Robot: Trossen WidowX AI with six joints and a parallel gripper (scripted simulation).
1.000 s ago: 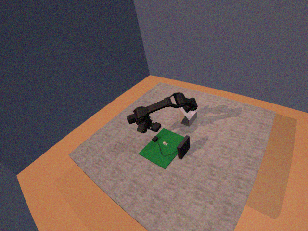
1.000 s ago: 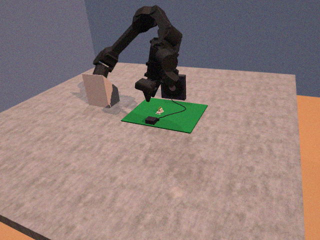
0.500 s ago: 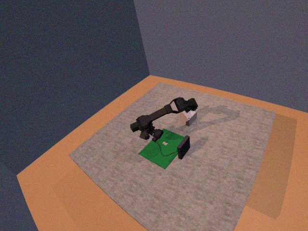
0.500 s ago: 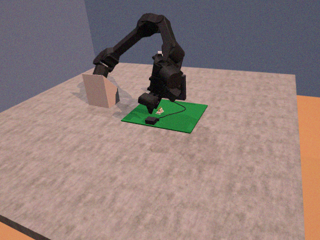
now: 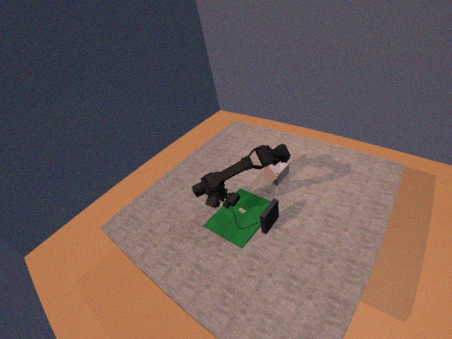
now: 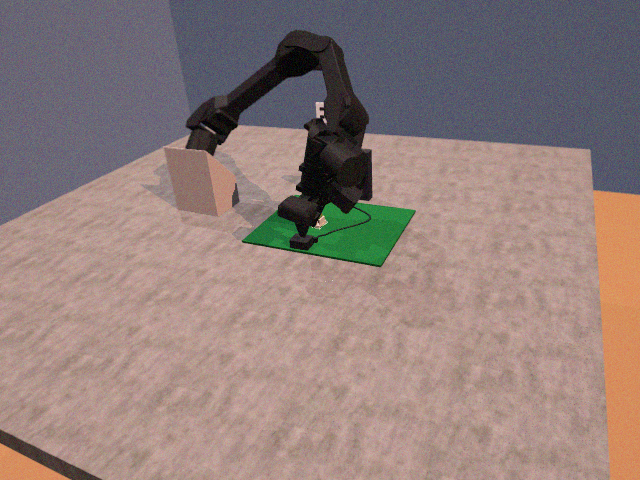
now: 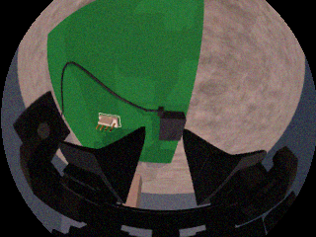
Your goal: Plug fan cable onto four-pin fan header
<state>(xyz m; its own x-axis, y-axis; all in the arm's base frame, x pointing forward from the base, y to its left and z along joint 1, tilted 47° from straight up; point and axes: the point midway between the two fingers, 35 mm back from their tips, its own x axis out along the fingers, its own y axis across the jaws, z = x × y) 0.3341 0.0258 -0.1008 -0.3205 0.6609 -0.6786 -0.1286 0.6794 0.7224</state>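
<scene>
Right now my gripper tip is 20 mm above the black plug, 10 mm to the left of it and 10 mm past it. From my gripper tip the other things lie so: black fan 240 mm to the left, 40 mm behind, 30 mm above; green board 90 mm to the left, 50 mm below.
</scene>
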